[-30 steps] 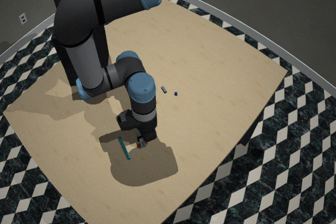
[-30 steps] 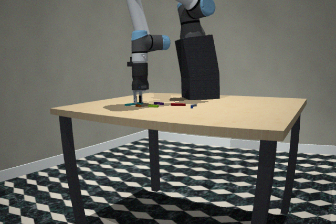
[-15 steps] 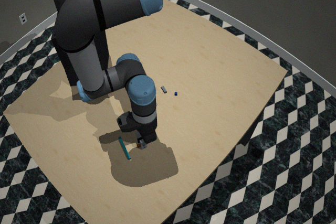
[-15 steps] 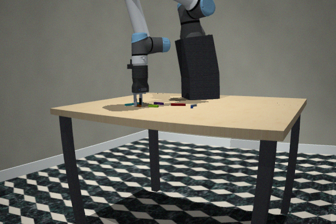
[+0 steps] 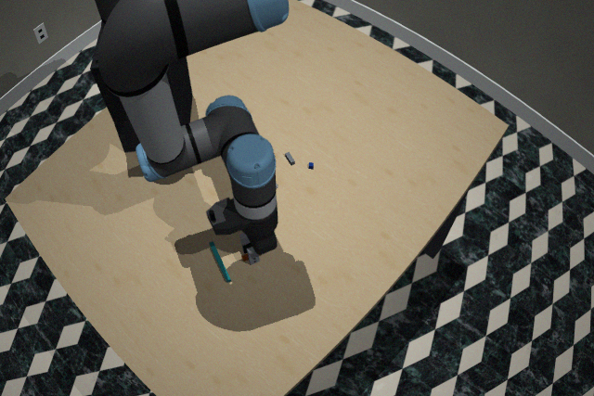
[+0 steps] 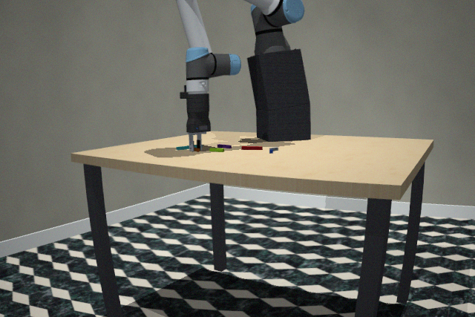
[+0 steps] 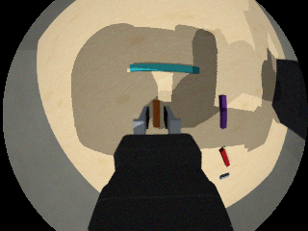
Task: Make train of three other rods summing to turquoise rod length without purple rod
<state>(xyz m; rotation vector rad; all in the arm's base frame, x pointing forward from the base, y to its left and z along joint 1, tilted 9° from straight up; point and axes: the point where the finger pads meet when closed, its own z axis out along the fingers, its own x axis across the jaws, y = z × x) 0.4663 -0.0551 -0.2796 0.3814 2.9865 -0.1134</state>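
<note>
The orange rod lies 10 mm below my hand. Round my hand: lime rod (30 mm behind, 70 mm to the left, 10 mm below); purple rod (110 mm behind, 30 mm to the left, 10 mm below); turquoise rod (30 mm behind, 60 mm to the right, 10 mm below).
</note>
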